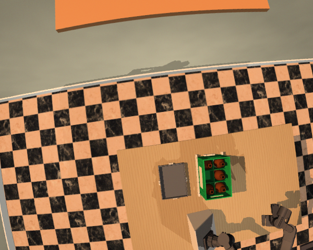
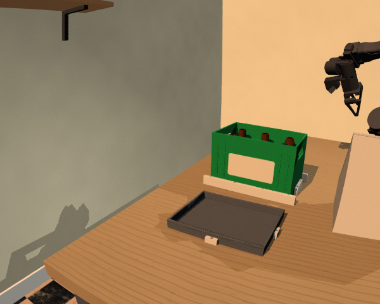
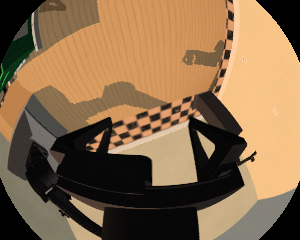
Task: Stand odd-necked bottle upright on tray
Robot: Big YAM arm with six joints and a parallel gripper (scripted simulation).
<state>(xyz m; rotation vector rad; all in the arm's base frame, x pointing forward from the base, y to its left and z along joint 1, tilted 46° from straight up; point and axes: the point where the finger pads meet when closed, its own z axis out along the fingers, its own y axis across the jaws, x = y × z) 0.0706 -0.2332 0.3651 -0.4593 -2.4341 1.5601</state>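
The green crate is 33 cm ahead of my hand, 29 cm to the left of it and 17 cm below it. Also, from my hand: dark grey tray (34 cm ahead, 57 cm to the left, 25 cm below).
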